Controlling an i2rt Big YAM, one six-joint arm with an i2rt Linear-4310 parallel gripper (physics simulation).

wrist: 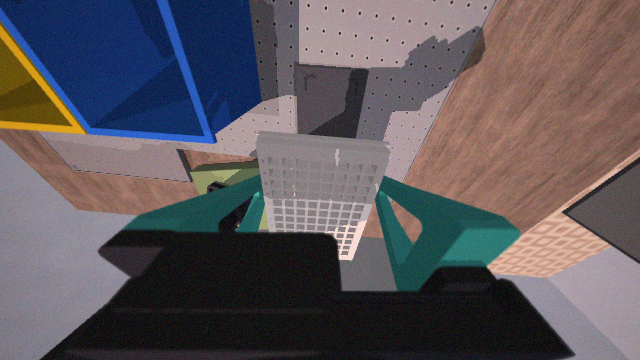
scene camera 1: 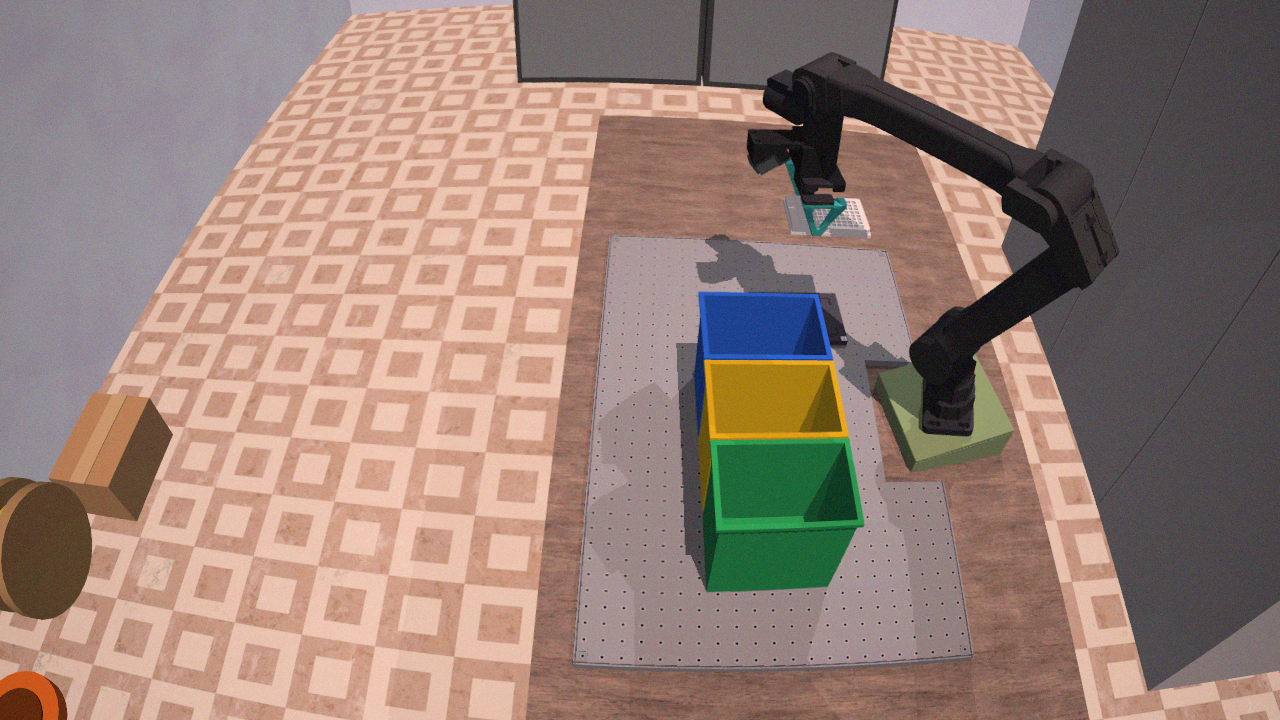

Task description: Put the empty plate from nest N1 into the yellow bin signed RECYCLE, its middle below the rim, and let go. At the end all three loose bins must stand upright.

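Frame: origin at the arm's base, x ahead, y left, z up, level; metres.
Where they show: gripper, fingertip midpoint: [wrist: 320, 180] [scene camera 1: 809, 218]; arm's base, link origin: [scene camera 1: 947, 404].
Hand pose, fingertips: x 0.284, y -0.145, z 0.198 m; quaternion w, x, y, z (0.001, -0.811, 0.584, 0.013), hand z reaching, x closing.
Observation:
Each offset is from my fingertips to the top centre of the thing. Level surfaces: height alone.
My gripper [scene camera 1: 828, 214] [wrist: 320, 180] is shut on the white gridded plate {dz +0.016, dx -0.027, dy -0.007 m} [scene camera 1: 853, 214] [wrist: 320, 172], with a teal finger at each long side. It holds the plate high, beyond the blue bin in the scene view. The dark nest {dz -0.220, dx -0.012, dy -0.014 m} [scene camera 1: 839, 329] [wrist: 325, 95] lies on the perforated board and holds no plate; the blue bin partly hides it in the scene view. The yellow bin {dz -0.055, dx +0.007, dy +0.323 m} [scene camera 1: 776, 399] [wrist: 37, 95] stands upright between the blue bin {dz -0.055, dx +0.040, dy +0.194 m} [scene camera 1: 760, 325] [wrist: 130, 65] and the green bin {dz -0.055, dx -0.026, dy +0.451 m} [scene camera 1: 783, 559], both upright. No sign on the yellow bin is readable.
The three bins stand in a close row on the perforated board {dz -0.235 m} [scene camera 1: 640, 626] [wrist: 345, 37]. The arm's base stands on a green block [scene camera 1: 899, 416] [wrist: 200, 179] to the right of the bins in the scene view. Grey cabinets [scene camera 1: 617, 40] stand behind the wooden surface {dz -0.248 m} [scene camera 1: 680, 170].

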